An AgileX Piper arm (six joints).
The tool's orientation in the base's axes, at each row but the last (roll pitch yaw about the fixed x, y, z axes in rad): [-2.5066, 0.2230, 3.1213]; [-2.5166, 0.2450, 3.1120]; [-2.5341, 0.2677, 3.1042]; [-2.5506, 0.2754, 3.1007]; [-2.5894, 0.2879, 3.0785]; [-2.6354, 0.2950, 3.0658]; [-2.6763, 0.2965, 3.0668]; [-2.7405, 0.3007, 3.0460]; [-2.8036, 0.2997, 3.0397]
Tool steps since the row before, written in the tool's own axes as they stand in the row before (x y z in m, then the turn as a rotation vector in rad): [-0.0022, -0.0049, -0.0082, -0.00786, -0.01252, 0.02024]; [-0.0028, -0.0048, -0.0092, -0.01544, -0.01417, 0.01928]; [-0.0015, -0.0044, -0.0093, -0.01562, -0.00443, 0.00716]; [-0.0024, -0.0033, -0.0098, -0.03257, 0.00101, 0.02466]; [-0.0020, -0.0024, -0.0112, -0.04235, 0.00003, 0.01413]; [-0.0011, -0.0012, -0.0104, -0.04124, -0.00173, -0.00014]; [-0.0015, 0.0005, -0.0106, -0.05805, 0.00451, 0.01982]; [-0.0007, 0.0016, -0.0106, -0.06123, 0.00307, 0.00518]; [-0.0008, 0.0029, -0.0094, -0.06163, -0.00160, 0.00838]
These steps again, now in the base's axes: [0.0001, 0.0009, 0.0098, 0.00918, -0.02228, -0.00691]; [0.0003, 0.0015, 0.0106, 0.01608, -0.02326, -0.00338]; [-0.0012, 0.0017, 0.0102, 0.01565, -0.00832, 0.00090]; [-0.0003, 0.0027, 0.0103, 0.03651, -0.01441, -0.01139]; [-0.0009, 0.0039, 0.0109, 0.04347, -0.01015, 0.00047]; [-0.0015, 0.0041, 0.0096, 0.03896, -0.00441, 0.01291]; [-0.0009, 0.0053, 0.0093, 0.06075, -0.00943, -0.00191]; [-0.0015, 0.0058, 0.0089, 0.06005, -0.00495, 0.01244]; [-0.0010, 0.0060, 0.0078, 0.06031, -0.01048, 0.01115]
